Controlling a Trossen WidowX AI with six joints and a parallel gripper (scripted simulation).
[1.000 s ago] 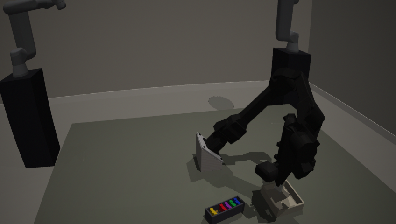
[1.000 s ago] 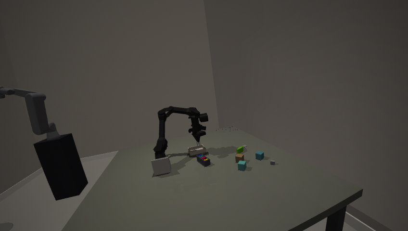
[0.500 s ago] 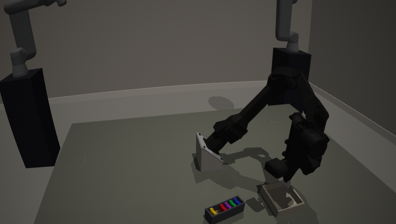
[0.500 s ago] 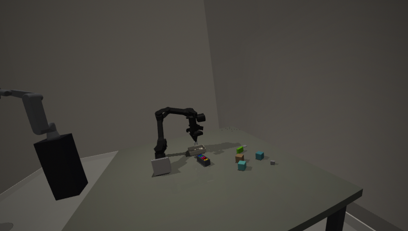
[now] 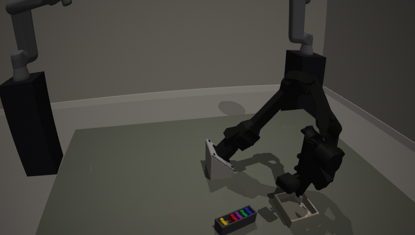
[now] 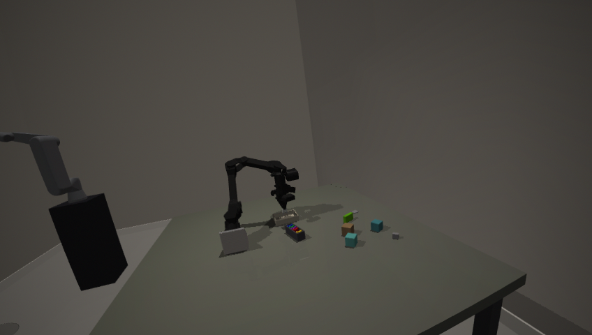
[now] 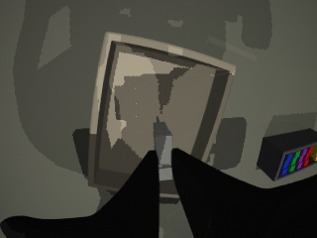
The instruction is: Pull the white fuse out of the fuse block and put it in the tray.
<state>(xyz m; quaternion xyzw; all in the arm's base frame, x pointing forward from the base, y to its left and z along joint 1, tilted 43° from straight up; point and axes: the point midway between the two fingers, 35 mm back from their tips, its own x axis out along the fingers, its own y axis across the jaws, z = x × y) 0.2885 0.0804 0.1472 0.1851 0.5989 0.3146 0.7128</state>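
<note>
My gripper tip is now 10 mm above the white fuse. Round my gripper tip: brown cube 320 mm to the right, 210 mm ahead, 40 mm below; then beige tray 60 mm below; then small grey cube 460 mm to the right, 360 mm ahead, 50 mm below.
</note>
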